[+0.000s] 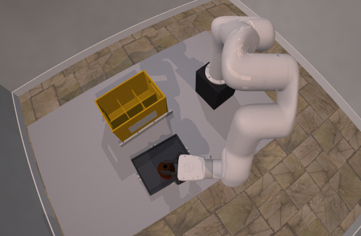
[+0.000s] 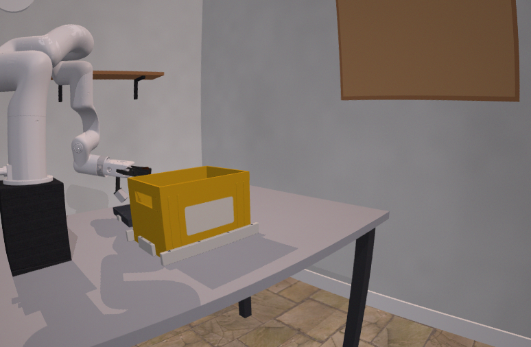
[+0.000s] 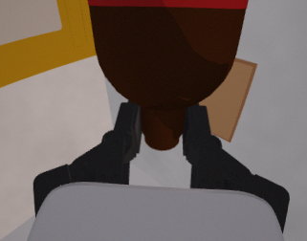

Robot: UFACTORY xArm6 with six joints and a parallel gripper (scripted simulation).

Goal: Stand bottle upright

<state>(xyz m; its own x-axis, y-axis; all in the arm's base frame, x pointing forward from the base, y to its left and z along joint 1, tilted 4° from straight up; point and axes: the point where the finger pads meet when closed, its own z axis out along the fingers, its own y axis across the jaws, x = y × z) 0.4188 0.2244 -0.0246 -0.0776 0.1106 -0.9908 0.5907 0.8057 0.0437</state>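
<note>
Now: the brown bottle 6 cm below my hand. Also, from my hand: yellow crate (34 cm to the right, 6 cm below, 1 cm behind); then dark tray (13 cm below, 4 cm to the right).
</note>
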